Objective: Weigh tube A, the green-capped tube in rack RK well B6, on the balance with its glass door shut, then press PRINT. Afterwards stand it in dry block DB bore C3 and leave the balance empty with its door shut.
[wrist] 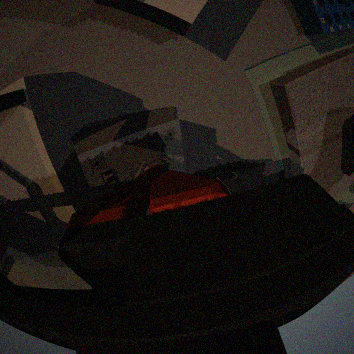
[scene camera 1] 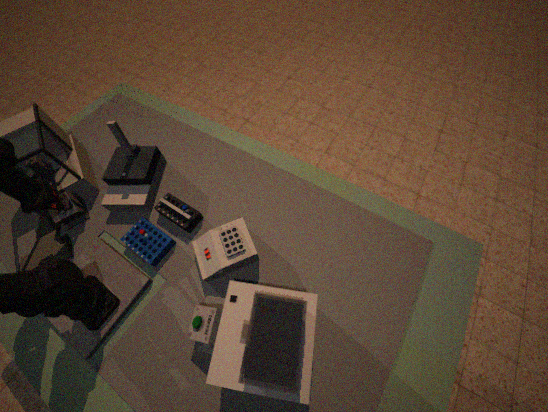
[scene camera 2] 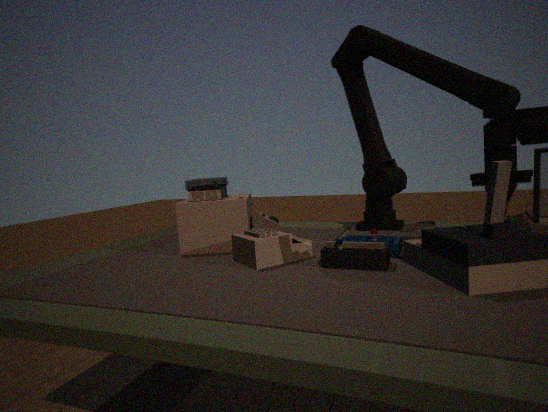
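Seen in the pictures: gripper, fingertip midpoint: (wrist: 158,173) (scene camera 1: 62,208); arm's base at its link origin: (scene camera 1: 94,302) (scene camera 2: 380,227).
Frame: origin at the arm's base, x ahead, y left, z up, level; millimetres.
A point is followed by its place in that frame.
Observation:
The blue tube rack (scene camera 1: 147,242) {x 192, y 1, z 3 mm} (scene camera 2: 383,239) {x 196, y 36, z 10 mm} (wrist: 333,15) {x 170, y 42, z 10 mm} stands left of centre and shows a red-capped tube (scene camera 1: 141,231) {x 205, y 17, z 35 mm} (scene camera 2: 374,231) {x 212, y 19, z 32 mm}. I cannot make out a green-capped tube in this dim light. The white dry block (scene camera 1: 212,254) {x 266, y -192, z 36 mm} (scene camera 2: 264,249) {x 371, y -183, z 21 mm} with its dark bores stands beside the rack. The white balance (scene camera 1: 229,347) {x 141, y -367, z 115 mm} (scene camera 2: 211,225) {x 276, y -377, z 53 mm} with a dark glass panel stands at the front. A green button (scene camera 1: 197,323) {x 127, y -272, z 53 mm} sits on a small box beside the balance. My dark arm (scene camera 1: 88,300) {x 17, y -30, z 62 mm} (scene camera 2: 372,135) {x 21, y -10, z 257 mm} stays at the left edge, away from the racks. The gripper's body fills the lower wrist view; its fingers are shut and hold nothing.
A black rack (scene camera 1: 178,211) {x 308, y -22, z 28 mm} (scene camera 2: 354,257) {x 342, y 1, z 5 mm} with a blue-capped tube stands behind the blue rack. A black device with an upright lever (scene camera 1: 133,163) {x 346, y 201, z 61 mm} (scene camera 2: 452,249) {x 405, y 172, z 44 mm} is at the back left. A green border (scene camera 1: 436,311) {x 460, y -734, z -23 mm} rings the grey mat, with tiled floor beyond it.

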